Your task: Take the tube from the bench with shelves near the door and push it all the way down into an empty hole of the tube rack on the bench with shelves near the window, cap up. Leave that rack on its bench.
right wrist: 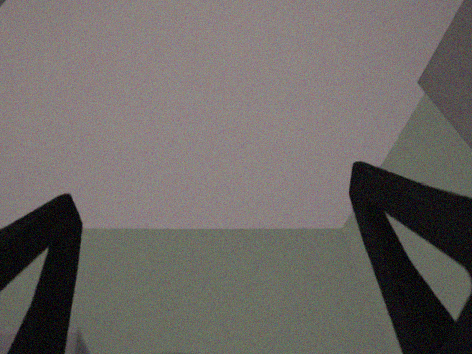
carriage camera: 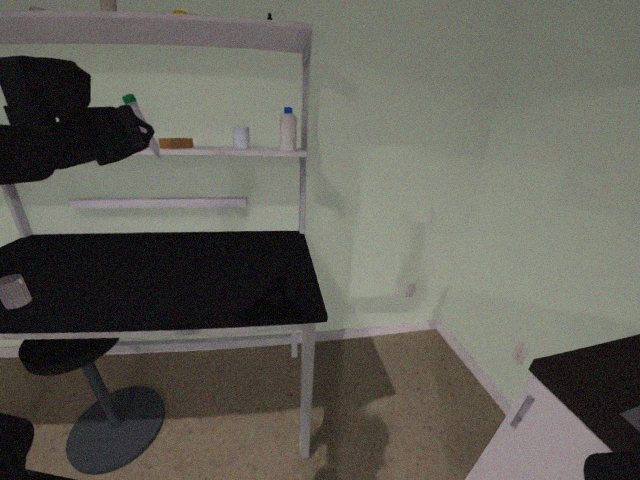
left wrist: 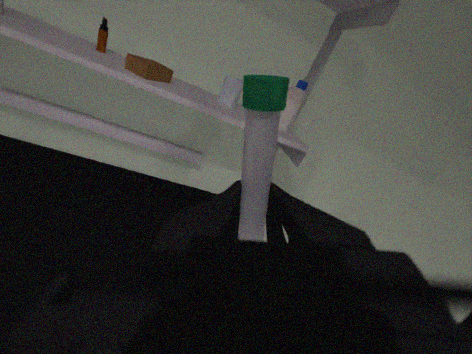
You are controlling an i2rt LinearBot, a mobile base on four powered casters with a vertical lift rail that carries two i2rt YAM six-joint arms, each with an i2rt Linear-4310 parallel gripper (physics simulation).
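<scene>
A white tube with a green cap is held in my left gripper, which is shut on it. In the carriage view the tube leans, with its cap up and to the left and its pointed lower end showing below the fingers, high above the black bench top. My right gripper is open, with nothing between its fingers. The tube rack does not show in these views.
A black bench has a shelf with an orange box, a white cup and a blue-capped bottle. A clear beaker stands on the bench. A stool is at its front. Another dark-topped counter is at right.
</scene>
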